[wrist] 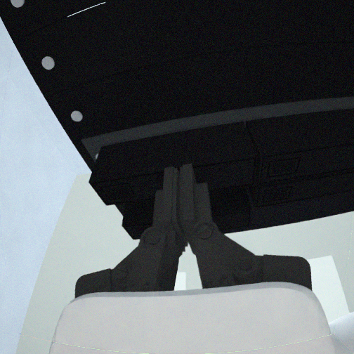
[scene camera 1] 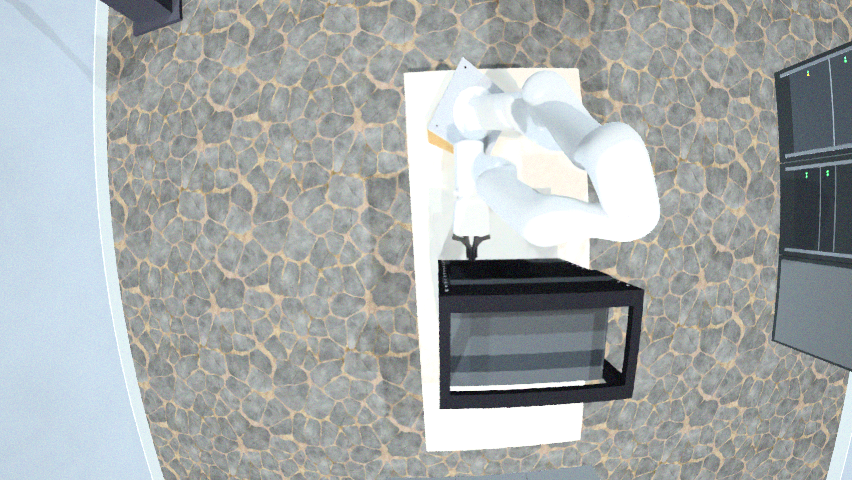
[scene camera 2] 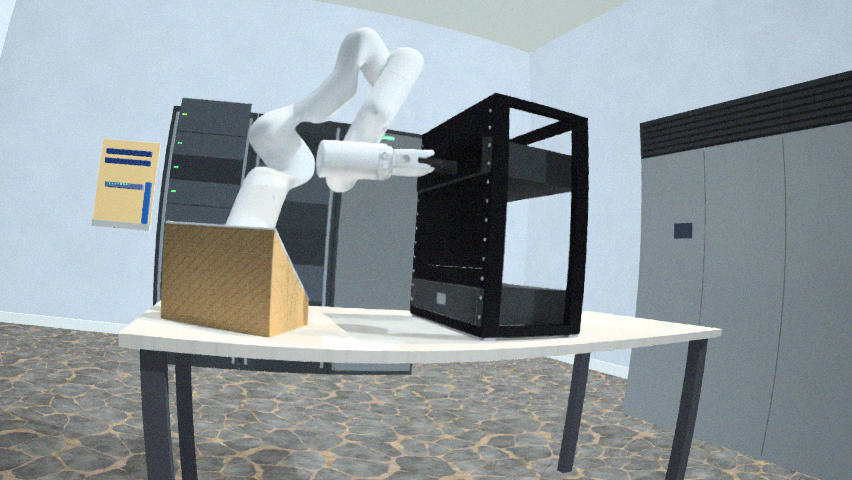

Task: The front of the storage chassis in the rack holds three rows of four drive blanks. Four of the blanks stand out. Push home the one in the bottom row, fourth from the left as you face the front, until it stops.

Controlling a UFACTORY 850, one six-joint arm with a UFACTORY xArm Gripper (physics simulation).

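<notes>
The black rack (scene camera 1: 536,299) (scene camera 2: 496,250) holds the storage chassis (scene camera 2: 536,165) high up. In the wrist view, which shows the rack upside down, the dark blank front (wrist: 117,189) at the left end of the chassis belongs to the bottom row, fourth from the left. My gripper (scene camera 1: 472,257) (scene camera 2: 432,162) (wrist: 183,181) is shut and empty. It points level at the rack front, its tips overlapping this blank's front in the wrist view. The dark surfaces hide whether they touch and how far the blank stands out.
Neighbouring blank fronts (wrist: 310,162) lie to the right in the wrist view, and a middle-row blank (wrist: 135,220) lies below. A lower unit (scene camera 2: 444,298) sits in the rack's bottom. The wooden arm base (scene camera 2: 217,277) stands on the table (scene camera 2: 643,327).
</notes>
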